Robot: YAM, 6 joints.
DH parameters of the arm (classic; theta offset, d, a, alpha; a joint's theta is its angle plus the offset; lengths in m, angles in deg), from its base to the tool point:
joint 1: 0 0.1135 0.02 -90
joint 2: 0 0 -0.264 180
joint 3: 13.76 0 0.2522 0
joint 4: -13.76 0 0.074 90
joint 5: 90 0 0 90
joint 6: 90 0.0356 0 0
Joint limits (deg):
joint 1: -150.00..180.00
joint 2: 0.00..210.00
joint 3: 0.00..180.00
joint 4: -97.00..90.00
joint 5: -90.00..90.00
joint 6: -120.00..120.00
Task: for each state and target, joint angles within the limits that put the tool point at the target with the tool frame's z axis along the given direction. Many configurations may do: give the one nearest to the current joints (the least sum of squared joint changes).
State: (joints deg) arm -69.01 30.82 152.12 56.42 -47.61 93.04
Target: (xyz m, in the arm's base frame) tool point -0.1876 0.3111 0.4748 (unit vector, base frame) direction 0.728 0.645 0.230
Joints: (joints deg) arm -53.46 10.81 108.87 12.17 -75.80 93.04
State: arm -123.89 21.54 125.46 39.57 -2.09 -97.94
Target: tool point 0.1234 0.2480 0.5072 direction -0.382 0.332 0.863
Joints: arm -120.11 8.35 89.99 14.68 29.79 -97.94
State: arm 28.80 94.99 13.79 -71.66 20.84 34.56
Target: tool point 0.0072 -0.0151 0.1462 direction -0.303 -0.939 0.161
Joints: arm 45.55 97.31 3.80 -96.84 26.19 34.56
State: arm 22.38 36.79 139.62 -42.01 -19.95 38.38
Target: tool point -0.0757 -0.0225 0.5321 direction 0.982 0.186 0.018
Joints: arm 14.74 38.52 115.19 -75.63 4.02 38.38
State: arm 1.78 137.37 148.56 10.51 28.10 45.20
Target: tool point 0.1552 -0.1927 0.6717 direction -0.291 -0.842 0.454
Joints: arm -44.50 102.05 152.60 -0.68 53.57 45.20
